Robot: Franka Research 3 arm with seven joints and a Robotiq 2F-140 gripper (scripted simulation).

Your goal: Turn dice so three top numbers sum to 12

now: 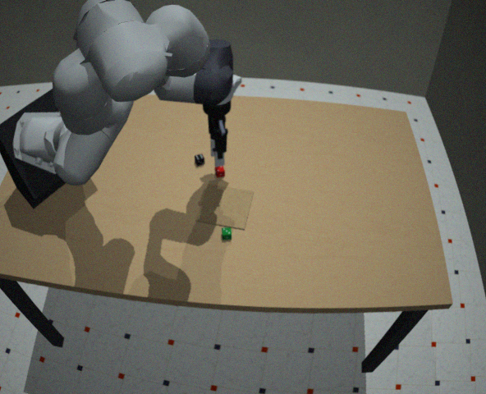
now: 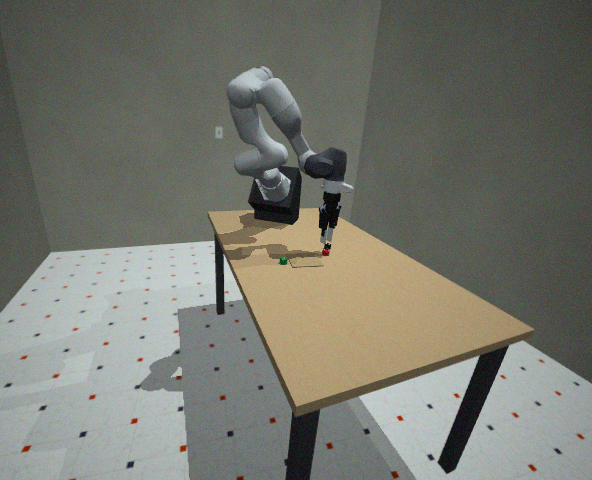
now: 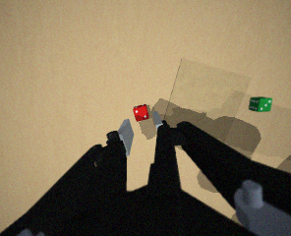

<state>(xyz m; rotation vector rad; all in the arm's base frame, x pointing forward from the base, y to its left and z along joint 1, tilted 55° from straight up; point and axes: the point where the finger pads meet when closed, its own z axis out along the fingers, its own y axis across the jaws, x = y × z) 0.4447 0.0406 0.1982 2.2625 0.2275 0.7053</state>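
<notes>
Right now my hand is 10 mm short of the red die and 90 mm above it. From my hand the other things lie so: tan mat 20 mm behind, 120 mm to the right, 100 mm below; then black die 40 mm behind, 70 mm to the left, 90 mm below; then green die 50 mm behind, 220 mm to the right, 90 mm below.
</notes>
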